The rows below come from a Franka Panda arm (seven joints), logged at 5 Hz.
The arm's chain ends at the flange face. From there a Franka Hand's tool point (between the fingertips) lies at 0.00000 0.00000 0.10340 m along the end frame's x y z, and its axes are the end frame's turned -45 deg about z.
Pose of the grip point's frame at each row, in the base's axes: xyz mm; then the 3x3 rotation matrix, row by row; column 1 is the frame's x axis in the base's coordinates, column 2 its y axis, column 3 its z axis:
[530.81 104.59 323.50], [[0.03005 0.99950 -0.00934], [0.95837 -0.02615 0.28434], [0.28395 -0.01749 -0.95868]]
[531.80 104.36 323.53], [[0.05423 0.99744 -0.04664], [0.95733 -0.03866 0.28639], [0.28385 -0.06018 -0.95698]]
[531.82 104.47 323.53], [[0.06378 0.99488 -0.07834], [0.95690 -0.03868 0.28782], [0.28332 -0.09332 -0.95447]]
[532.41 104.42 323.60], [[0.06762 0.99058 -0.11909], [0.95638 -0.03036 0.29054], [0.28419 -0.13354 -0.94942]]
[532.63 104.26 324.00], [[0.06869 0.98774 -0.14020], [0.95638 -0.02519 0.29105], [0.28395 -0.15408 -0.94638]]
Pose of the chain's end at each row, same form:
[531.78 75.19 422.63], [[0.72800 0.68550 -0.00934], [0.65918 -0.69616 0.28434], [0.18842 -0.21315 -0.95868]]
[536.62 74.75 422.48], [[0.74364 0.66695 -0.04664], [0.64960 -0.70427 0.28639], [0.15816 -0.24327 -0.95698]]
[539.92 74.71 422.22], [[0.74859 0.65839 -0.07834], [0.64928 -0.70398 0.28782], [0.13435 -0.26632 -0.95447]]
[544.72 74.38 421.77], [[0.74826 0.65263 -0.11909], [0.65480 -0.69773 0.29054], [0.10653 -0.29538 -0.94942]]
[547.13 74.17 421.86], [[0.74701 0.64987 -0.14020], [0.65845 -0.69407 0.29105], [0.09183 -0.30973 -0.94638]]

